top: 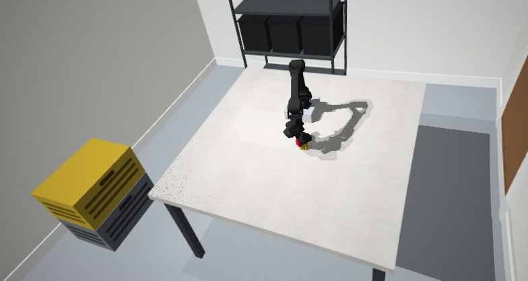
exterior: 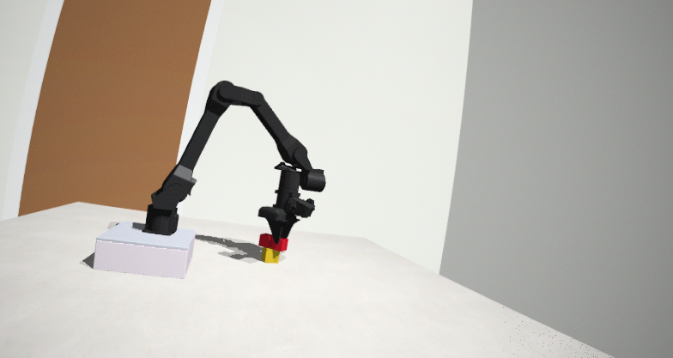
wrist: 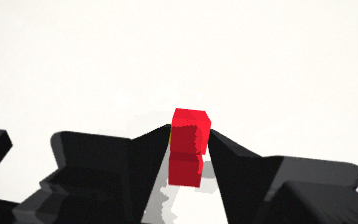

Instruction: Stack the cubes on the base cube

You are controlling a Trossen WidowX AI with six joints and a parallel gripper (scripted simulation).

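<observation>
Right now the red cube is 40 mm behind my gripper tip and 20 mm to the left of it. The rest, counted from my gripper tip: yellow cube: 20 mm behind, 10 mm to the left, 40 mm below.
</observation>
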